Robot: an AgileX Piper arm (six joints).
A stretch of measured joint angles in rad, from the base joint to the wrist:
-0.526, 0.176, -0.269, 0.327, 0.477, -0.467
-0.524, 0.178, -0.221, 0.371, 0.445, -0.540
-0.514, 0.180, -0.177, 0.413, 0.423, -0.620
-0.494, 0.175, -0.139, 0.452, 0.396, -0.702
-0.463, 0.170, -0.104, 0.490, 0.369, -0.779
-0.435, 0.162, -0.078, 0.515, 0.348, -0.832
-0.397, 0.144, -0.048, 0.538, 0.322, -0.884
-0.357, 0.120, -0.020, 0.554, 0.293, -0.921
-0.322, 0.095, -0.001, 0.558, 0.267, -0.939
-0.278, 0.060, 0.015, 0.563, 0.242, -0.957
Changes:
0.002, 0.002, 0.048, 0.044, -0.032, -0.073
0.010, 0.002, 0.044, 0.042, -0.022, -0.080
0.020, -0.005, 0.038, 0.039, -0.027, -0.082
0.031, -0.005, 0.035, 0.038, -0.027, -0.077
0.028, -0.008, 0.026, 0.025, -0.021, -0.053
0.038, -0.018, 0.030, 0.023, -0.026, -0.052
0.040, -0.024, 0.028, 0.016, -0.029, -0.037
0.035, -0.025, 0.019, 0.004, -0.026, -0.018
0.044, -0.035, 0.016, 0.005, -0.025, -0.018

